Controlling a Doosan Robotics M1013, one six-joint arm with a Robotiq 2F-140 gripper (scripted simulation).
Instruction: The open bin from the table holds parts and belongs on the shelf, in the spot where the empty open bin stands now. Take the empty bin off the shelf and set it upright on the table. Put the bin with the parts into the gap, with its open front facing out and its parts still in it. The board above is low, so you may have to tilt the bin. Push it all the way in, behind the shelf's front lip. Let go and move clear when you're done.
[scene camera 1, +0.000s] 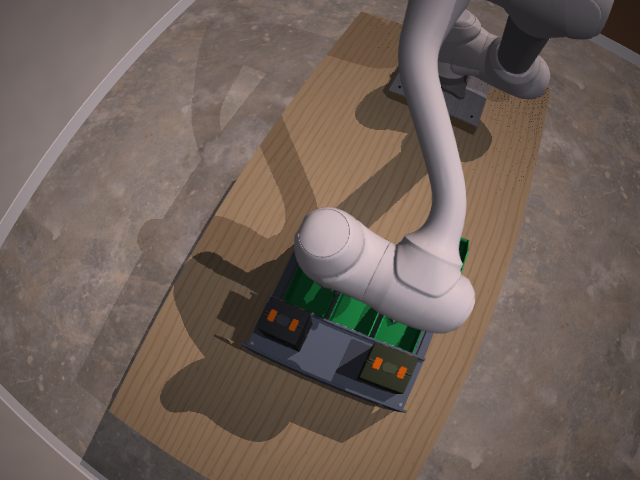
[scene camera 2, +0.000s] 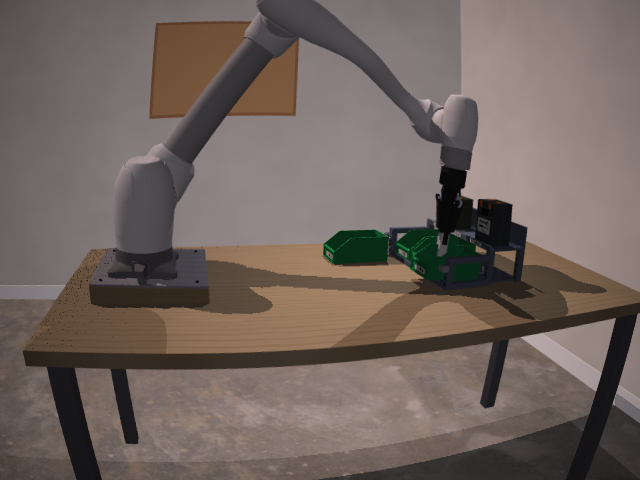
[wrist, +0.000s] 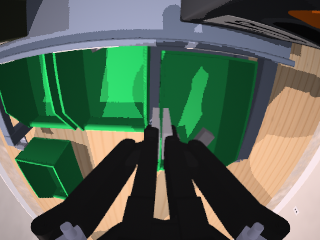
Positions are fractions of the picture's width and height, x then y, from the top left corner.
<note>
In view: my gripper (scene camera 2: 0.69, 0.53).
My gripper shows as well in the wrist view (wrist: 0.50, 0.49).
</note>
